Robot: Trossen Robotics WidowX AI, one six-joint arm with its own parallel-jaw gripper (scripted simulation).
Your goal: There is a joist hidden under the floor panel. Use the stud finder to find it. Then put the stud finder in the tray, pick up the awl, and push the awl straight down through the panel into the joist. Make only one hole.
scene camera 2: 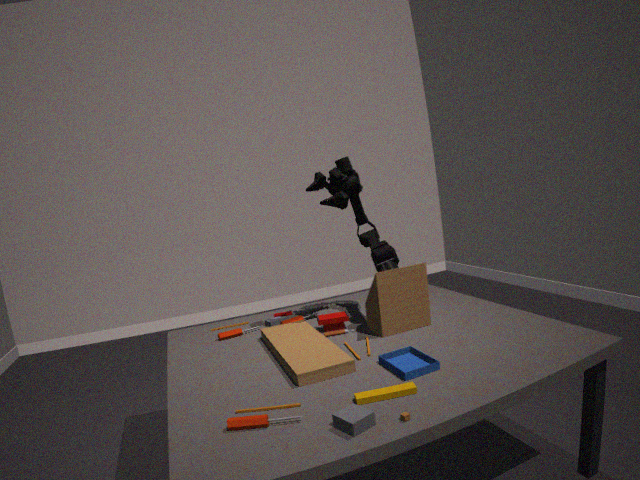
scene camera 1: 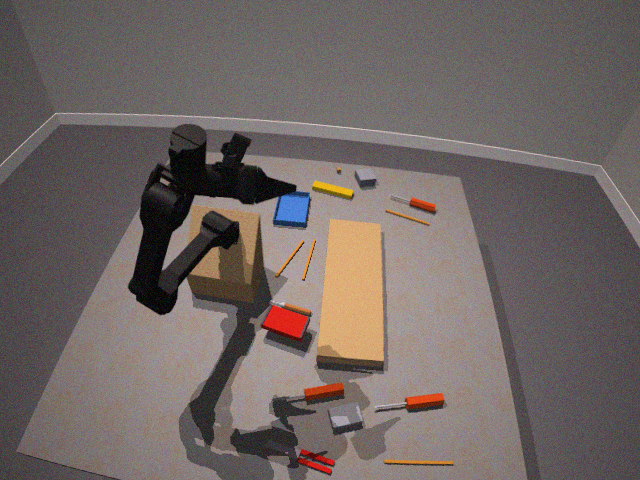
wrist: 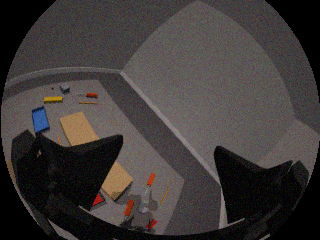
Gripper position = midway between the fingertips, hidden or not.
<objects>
My gripper shows in scene camera 2 (312, 196), in scene camera 1 (291, 187) and in the wrist view (170, 146).
</objects>
